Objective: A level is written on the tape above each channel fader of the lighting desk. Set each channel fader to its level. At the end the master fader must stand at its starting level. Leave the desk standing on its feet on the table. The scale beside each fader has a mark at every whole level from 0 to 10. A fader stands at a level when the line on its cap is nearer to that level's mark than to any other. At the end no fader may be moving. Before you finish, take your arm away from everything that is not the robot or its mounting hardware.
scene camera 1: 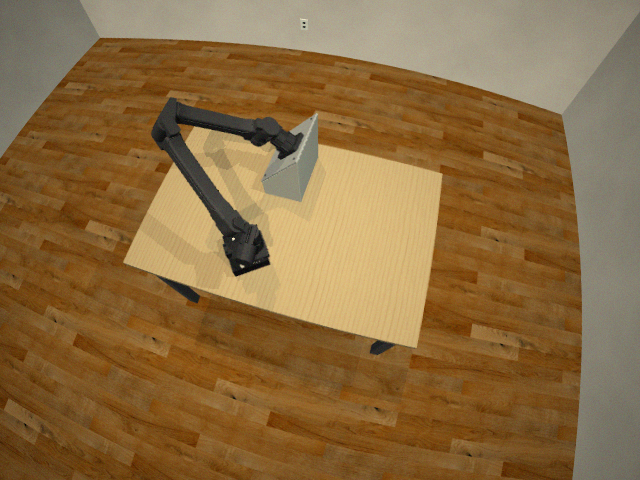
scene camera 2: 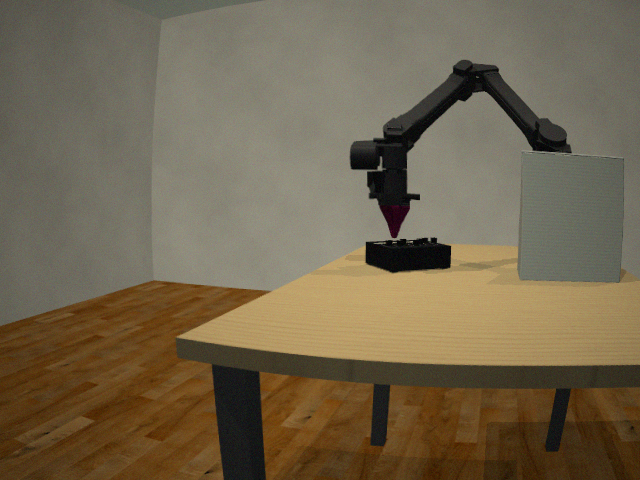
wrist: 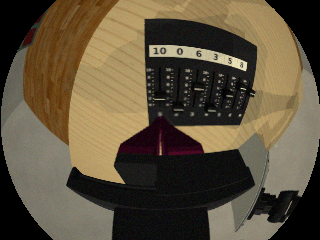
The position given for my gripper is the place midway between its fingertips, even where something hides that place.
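Note:
My gripper (scene camera 2: 394,237), in sight. Gripper (wrist: 160,120), in the wrist view too.

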